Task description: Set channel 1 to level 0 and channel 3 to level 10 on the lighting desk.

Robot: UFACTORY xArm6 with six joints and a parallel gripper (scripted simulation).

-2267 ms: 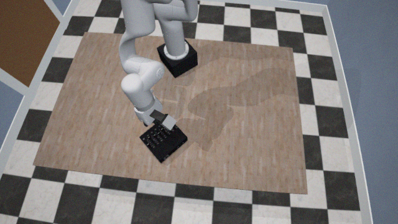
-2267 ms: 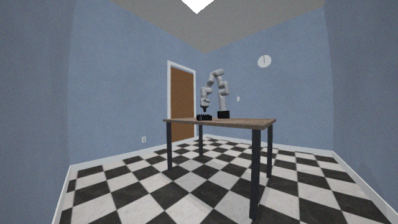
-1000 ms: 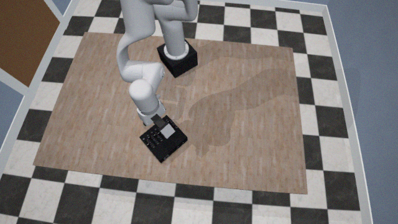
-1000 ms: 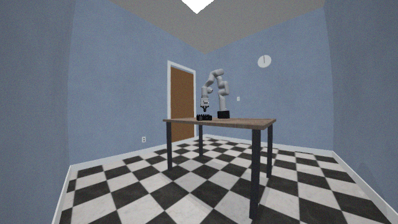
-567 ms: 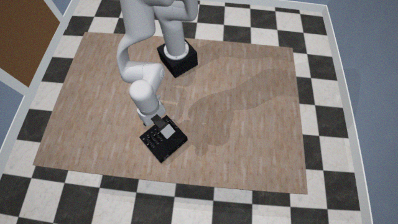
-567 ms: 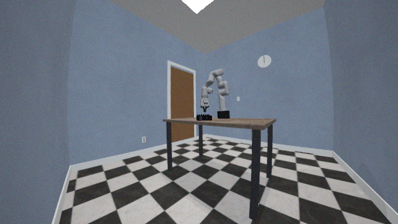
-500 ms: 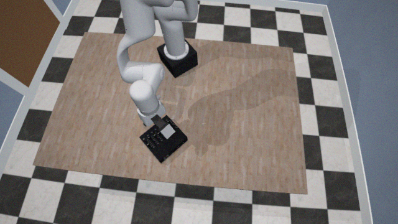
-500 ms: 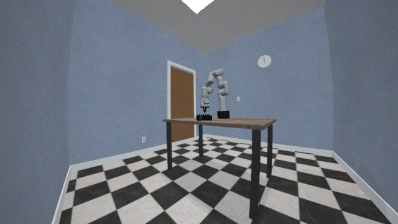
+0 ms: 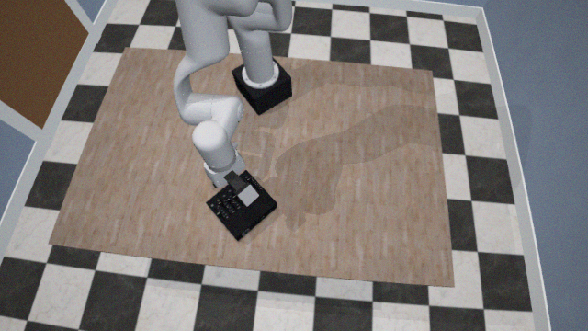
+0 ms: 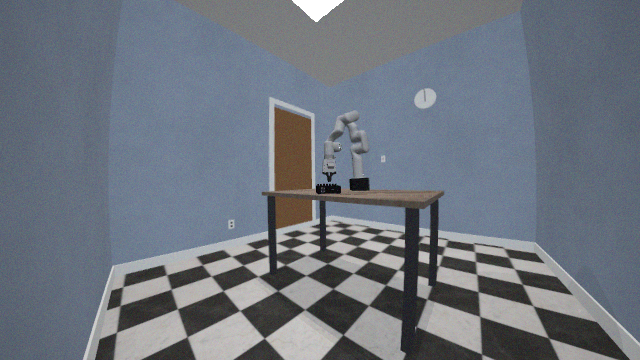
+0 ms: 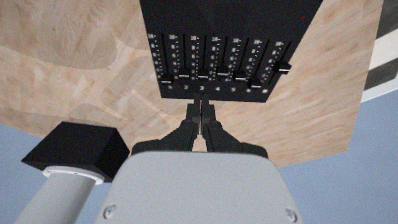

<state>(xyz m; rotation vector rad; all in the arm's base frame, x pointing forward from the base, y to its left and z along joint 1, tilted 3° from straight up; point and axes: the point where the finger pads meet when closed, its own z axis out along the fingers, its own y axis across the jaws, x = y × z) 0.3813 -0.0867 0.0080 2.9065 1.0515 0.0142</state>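
My gripper is now 2 cm short of the channel 3 cap, 2 cm to the right of it and 4 cm above it. Also, from my hand: channel 1 fader cap 1 cm behind, 4 cm to the left, 4 cm below; then channel 2 cap 1 cm ahead, 3 cm to the left, 4 cm below.
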